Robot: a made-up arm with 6 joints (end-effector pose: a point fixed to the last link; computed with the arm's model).
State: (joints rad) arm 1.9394 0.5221 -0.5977 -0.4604 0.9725 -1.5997
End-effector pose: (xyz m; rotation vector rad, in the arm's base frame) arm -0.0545 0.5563 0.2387 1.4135 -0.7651 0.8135
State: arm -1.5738 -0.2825 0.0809 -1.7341 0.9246 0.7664
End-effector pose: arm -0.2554 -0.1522 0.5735 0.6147 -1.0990 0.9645
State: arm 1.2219 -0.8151 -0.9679 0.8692 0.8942 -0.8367
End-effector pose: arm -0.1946 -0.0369 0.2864 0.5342 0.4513 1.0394
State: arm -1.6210 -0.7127 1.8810 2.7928 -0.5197 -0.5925
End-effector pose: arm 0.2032 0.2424 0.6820 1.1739 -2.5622 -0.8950
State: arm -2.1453 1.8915 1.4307 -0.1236 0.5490 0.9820
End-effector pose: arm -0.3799 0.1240 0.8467 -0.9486 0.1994 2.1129
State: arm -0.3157 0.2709 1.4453 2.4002 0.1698 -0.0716
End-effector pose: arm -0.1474 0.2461 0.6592 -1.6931 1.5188 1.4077
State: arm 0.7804 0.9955 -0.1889 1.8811 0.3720 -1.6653
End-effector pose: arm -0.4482 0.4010 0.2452 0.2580 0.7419 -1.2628
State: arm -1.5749 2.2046 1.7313 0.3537 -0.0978 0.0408
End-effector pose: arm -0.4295 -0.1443 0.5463 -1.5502 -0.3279 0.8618
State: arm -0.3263 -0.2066 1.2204 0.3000 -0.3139 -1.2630
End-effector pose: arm -0.1212 0.2578 0.7174 -0.0578 2.0579 -0.9618
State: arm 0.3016 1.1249 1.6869 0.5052 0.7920 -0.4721
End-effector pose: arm -0.1986 -0.1473 0.4825 0.4247 0.9714 1.1131
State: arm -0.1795 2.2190 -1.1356 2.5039 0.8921 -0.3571
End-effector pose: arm 0.0150 0.2724 0.0937 -0.0645 -1.3095 -1.6020
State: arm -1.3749 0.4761 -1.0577 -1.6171 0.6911 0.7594
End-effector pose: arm 0.1026 -0.1385 0.5517 1.5120 -0.5853 2.4354
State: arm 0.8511 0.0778 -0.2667 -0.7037 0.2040 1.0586
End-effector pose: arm -0.3530 0.1591 0.2281 1.3862 -2.0179 -0.4389
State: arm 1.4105 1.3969 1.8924 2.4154 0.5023 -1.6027
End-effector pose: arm -0.3247 0.0499 0.6222 -0.9344 1.3158 0.0900
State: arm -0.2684 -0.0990 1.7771 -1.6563 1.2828 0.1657
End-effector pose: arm -0.3643 0.0888 0.4986 1.4391 -0.4247 -0.5430
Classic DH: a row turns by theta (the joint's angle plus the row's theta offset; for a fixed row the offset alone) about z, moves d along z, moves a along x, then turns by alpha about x. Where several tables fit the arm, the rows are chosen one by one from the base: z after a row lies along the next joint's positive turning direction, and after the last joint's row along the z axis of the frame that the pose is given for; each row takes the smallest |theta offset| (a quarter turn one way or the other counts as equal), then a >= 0, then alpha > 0; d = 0 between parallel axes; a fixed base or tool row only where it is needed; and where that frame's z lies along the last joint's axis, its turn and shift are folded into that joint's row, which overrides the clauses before.
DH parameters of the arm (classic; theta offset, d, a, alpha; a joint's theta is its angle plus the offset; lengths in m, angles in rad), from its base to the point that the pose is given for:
base (fixed): 1.5708 0.49 0.16 1.5708
joint 1: -1.5708 -0.08 0.17 1.5708
joint 2: 0 0 -0.08 3.1416
joint 3: 0 -0.06 -0.02 -1.5708
joint 4: -1.5708 -0.05 0.02 1.5708
joint 5: 1.5708 0.05 0.39 -1.5708
joint 6: 0.2209 0.0736 -0.0444 1.1512
tool (fixed): -2.8103 -0.0334 0 0

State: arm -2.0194 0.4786 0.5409 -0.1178 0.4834 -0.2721
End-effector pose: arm -0.3451 0.2072 0.7505 -1.3494 0.7634 0.3593
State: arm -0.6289 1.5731 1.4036 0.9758 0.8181 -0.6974
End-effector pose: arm -0.3569 0.0178 0.6665 -1.1773 1.0212 0.2972
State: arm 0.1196 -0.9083 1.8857 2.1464 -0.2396 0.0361
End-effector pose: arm 0.2482 0.1029 0.4933 0.1801 1.5851 2.4146
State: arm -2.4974 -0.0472 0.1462 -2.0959 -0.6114 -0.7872
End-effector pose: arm -0.3232 0.3652 0.4697 0.2740 0.0620 -0.5310
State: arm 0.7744 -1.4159 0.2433 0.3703 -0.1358 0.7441
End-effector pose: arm 0.1068 0.0494 0.5617 1.0155 0.4618 0.7525
